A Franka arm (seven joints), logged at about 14 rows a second.
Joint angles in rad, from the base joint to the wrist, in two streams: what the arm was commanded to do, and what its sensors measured. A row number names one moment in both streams.
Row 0, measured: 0.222, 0.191, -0.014, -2.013, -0.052, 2.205, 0.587
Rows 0 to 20, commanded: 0.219, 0.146, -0.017, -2.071, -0.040, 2.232, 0.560; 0.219, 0.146, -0.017, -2.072, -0.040, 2.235, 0.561; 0.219, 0.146, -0.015, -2.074, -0.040, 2.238, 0.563; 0.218, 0.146, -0.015, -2.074, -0.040, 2.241, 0.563; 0.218, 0.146, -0.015, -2.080, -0.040, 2.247, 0.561; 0.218, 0.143, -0.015, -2.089, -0.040, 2.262, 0.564; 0.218, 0.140, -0.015, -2.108, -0.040, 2.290, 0.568; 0.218, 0.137, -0.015, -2.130, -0.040, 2.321, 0.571; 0.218, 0.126, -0.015, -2.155, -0.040, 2.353, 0.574; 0.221, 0.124, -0.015, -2.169, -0.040, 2.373, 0.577; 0.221, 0.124, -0.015, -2.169, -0.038, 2.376, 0.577; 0.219, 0.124, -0.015, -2.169, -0.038, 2.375, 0.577; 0.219, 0.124, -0.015, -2.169, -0.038, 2.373, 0.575; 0.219, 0.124, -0.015, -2.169, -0.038, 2.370, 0.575; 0.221, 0.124, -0.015, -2.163, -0.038, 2.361, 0.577; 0.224, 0.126, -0.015, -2.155, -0.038, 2.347, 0.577; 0.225, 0.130, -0.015, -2.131, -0.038, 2.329, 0.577; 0.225, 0.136, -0.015, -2.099, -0.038, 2.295, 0.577; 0.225, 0.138, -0.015, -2.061, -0.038, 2.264, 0.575; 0.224, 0.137, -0.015, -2.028, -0.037, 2.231, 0.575; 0.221, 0.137, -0.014, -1.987, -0.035, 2.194, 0.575
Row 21, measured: 0.222, 0.152, -0.016, -2.055, -0.052, 2.278, 0.580
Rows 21 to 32, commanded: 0.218, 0.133, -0.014, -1.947, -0.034, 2.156, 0.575; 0.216, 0.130, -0.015, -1.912, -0.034, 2.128, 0.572; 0.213, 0.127, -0.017, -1.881, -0.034, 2.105, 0.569; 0.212, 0.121, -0.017, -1.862, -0.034, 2.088, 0.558; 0.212, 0.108, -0.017, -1.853, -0.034, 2.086, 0.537; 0.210, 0.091, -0.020, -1.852, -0.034, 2.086, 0.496; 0.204, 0.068, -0.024, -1.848, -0.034, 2.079, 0.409; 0.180, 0.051, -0.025, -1.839, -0.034, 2.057, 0.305; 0.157, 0.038, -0.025, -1.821, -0.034, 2.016, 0.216; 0.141, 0.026, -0.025, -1.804, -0.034, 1.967, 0.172; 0.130, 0.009, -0.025, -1.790, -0.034, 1.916, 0.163; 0.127, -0.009, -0.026, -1.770, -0.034, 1.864, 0.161
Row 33, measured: 0.144, 0.026, -0.035, -1.800, -0.052, 1.954, 0.199
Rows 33 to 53, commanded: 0.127, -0.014, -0.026, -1.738, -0.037, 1.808, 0.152; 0.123, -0.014, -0.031, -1.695, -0.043, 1.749, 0.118; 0.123, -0.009, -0.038, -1.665, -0.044, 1.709, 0.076; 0.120, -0.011, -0.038, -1.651, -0.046, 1.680, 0.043; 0.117, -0.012, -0.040, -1.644, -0.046, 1.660, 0.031; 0.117, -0.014, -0.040, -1.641, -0.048, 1.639, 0.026; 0.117, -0.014, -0.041, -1.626, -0.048, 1.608, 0.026; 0.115, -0.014, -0.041, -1.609, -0.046, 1.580, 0.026; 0.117, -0.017, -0.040, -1.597, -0.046, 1.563, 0.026; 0.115, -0.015, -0.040, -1.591, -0.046, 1.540, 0.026; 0.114, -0.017, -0.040, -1.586, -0.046, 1.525, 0.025; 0.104, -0.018, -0.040, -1.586, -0.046, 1.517, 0.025; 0.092, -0.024, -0.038, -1.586, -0.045, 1.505, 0.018; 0.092, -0.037, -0.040, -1.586, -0.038, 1.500, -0.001; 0.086, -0.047, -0.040, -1.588, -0.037, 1.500, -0.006; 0.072, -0.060, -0.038, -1.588, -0.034, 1.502, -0.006; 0.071, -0.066, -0.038, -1.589, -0.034, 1.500, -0.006; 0.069, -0.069, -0.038, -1.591, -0.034, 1.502, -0.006; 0.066, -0.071, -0.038, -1.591, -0.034, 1.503, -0.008; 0.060, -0.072, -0.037, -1.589, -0.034, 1.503, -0.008; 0.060, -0.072, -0.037, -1.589, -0.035, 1.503, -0.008
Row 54, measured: 0.081, -0.063, -0.048, -1.592, -0.052, 1.522, 0.009
